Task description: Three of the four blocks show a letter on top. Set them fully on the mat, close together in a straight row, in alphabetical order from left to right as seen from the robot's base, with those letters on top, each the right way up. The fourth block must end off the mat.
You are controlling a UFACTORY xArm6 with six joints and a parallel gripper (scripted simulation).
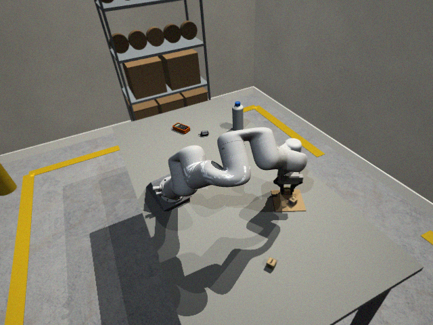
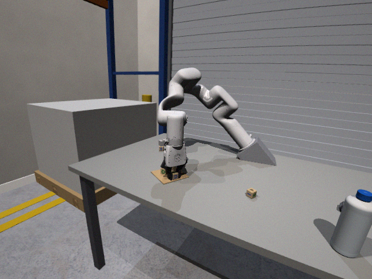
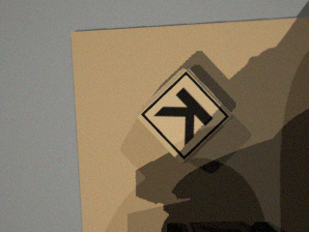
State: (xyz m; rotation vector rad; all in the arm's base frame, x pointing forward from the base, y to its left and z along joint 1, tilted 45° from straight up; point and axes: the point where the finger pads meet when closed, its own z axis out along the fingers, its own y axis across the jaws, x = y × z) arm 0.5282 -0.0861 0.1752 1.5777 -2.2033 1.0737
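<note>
My hand is 40 mm to the left of the mat, 20 mm past it and 20 mm above it. The rest, counted from my hand: orange meter: 810 mm to the left, 320 mm behind, 10 mm below; then white bottle: 660 mm to the left, 70 mm above, 30 mm ahead; then dark object: 680 mm to the left, 210 mm behind, 10 mm below.
</note>
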